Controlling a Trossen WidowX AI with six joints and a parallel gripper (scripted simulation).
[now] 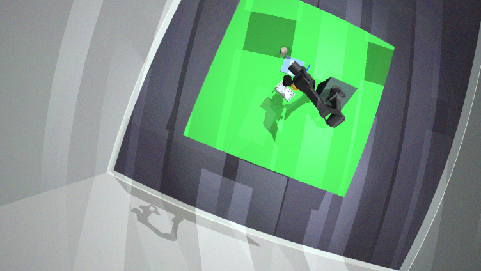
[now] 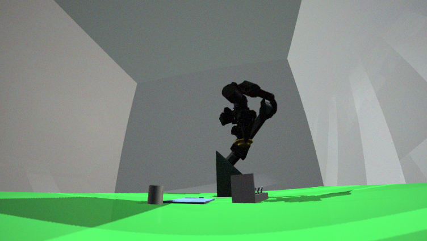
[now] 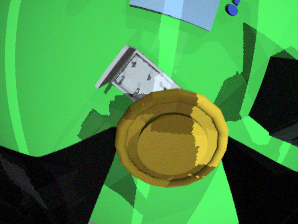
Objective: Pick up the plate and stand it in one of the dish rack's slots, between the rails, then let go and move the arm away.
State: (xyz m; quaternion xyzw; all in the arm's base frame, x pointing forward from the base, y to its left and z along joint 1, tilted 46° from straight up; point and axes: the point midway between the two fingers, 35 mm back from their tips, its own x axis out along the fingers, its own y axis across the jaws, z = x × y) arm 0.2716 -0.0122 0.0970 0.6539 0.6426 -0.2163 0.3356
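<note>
My gripper tip is 17 cm above the grey dish rack, 2 cm short of it and 1 cm to the right of it. From my gripper tip the other things lie so: yellow plate (1 cm above); then light-blue mat (19 cm to the right, 19 cm below, 1 cm ahead); then blue spoon (20 cm to the right, 19 cm below, 10 cm behind).
</note>
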